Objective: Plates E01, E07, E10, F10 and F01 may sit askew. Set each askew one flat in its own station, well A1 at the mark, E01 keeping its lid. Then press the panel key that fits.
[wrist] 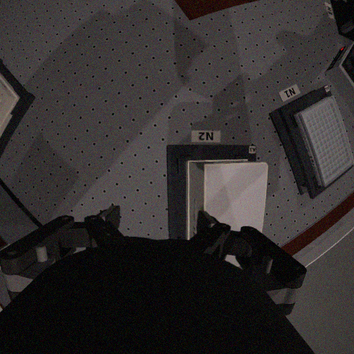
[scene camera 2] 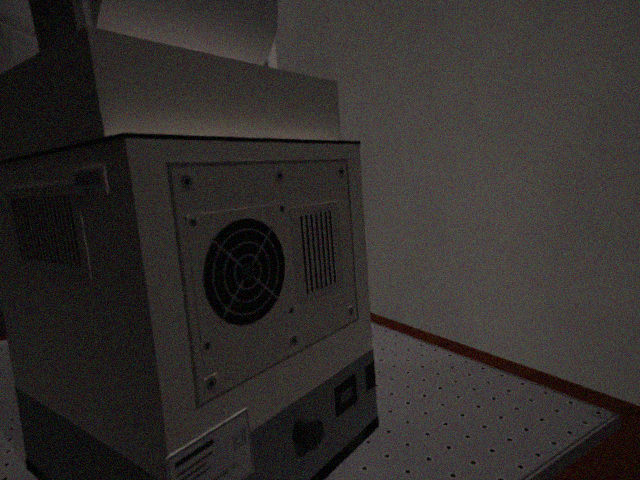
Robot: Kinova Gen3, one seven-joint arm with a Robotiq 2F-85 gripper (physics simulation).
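Note:
My gripper is open and empty at the bottom of the wrist view. Its left finger is over the perforated board; its right fingertip overlaps the left edge of a pale, smooth-topped plate at station N2. This plate sits off to the right in its dark frame, its left side wall showing, and seems tilted. Whether the fingertip touches it I cannot tell. At station N1 a plate with visible wells also lies towards the frame's right side. Plate names are not readable. The gripper does not show in scene camera 2.
A pale plate in a dark frame is cut off at the left edge of the wrist view. Dark equipment stands at the top right. A large instrument housing with a fan grille fills much of scene camera 2, on the perforated board.

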